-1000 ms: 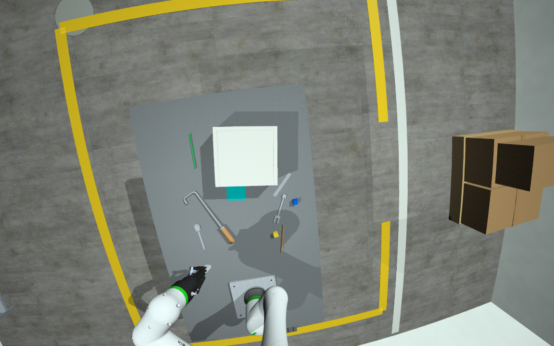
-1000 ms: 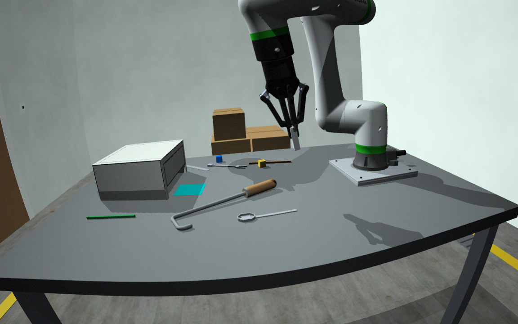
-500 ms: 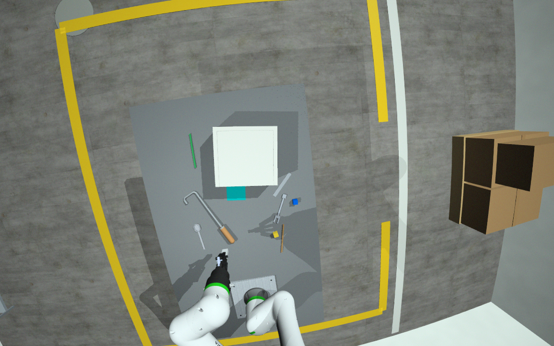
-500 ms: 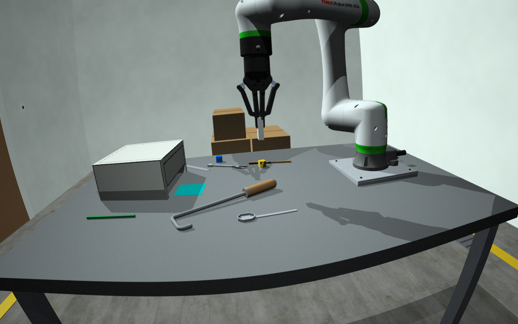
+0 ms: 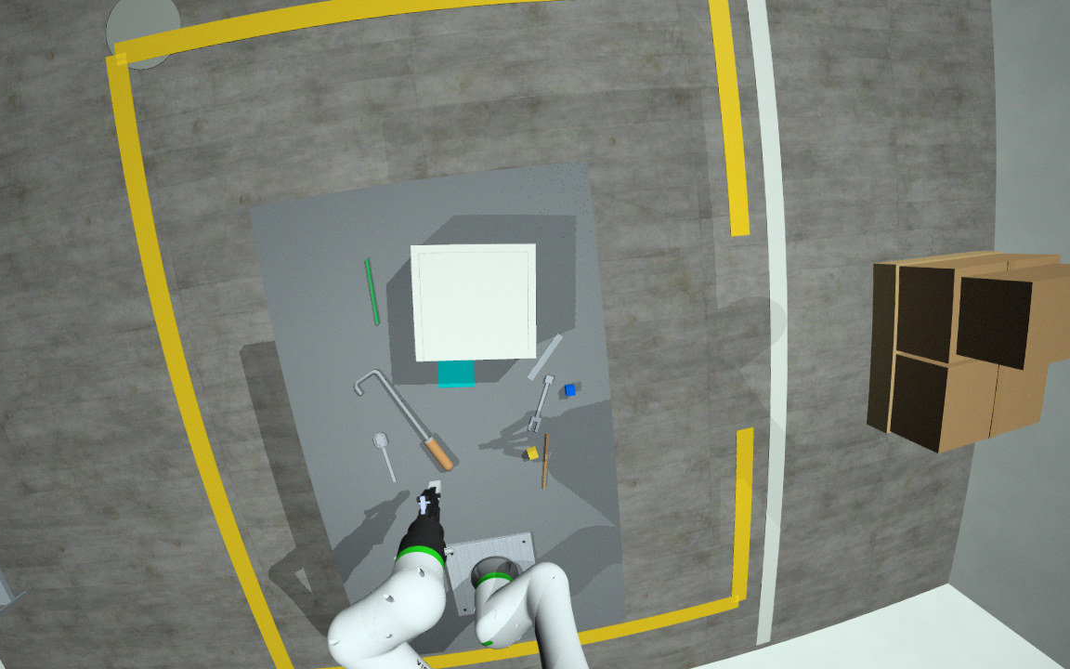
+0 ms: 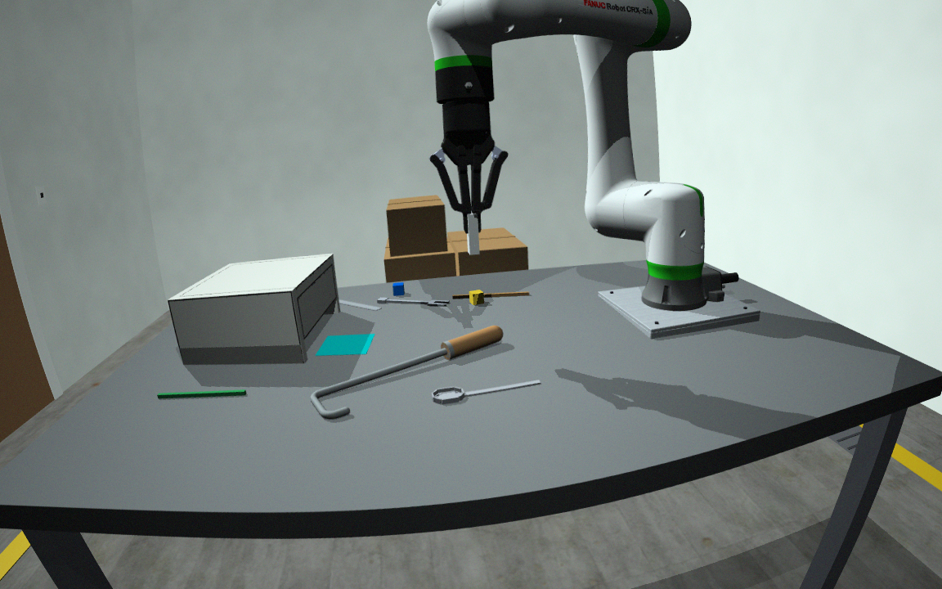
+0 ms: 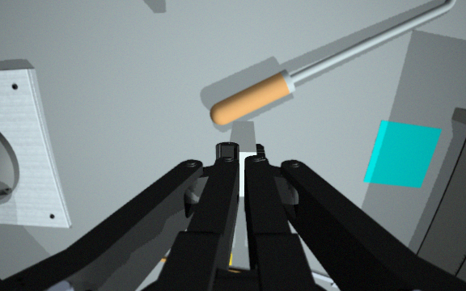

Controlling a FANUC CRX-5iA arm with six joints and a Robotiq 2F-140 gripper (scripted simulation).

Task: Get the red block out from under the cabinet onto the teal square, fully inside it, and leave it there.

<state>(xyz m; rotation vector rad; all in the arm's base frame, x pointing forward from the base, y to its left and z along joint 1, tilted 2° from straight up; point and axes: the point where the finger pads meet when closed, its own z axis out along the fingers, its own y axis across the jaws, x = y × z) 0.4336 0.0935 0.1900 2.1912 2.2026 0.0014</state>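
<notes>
The long grey hook tool is 11 cm ahead of my hand, 9 cm to the left of it and 19 cm below it. Round my hand: yellow block 3 cm behind, 26 cm to the right, 19 cm below; teal square 24 cm ahead, 8 cm to the right, 20 cm below; brown stick 7 cm behind, 29 cm to the right, 20 cm below.
</notes>
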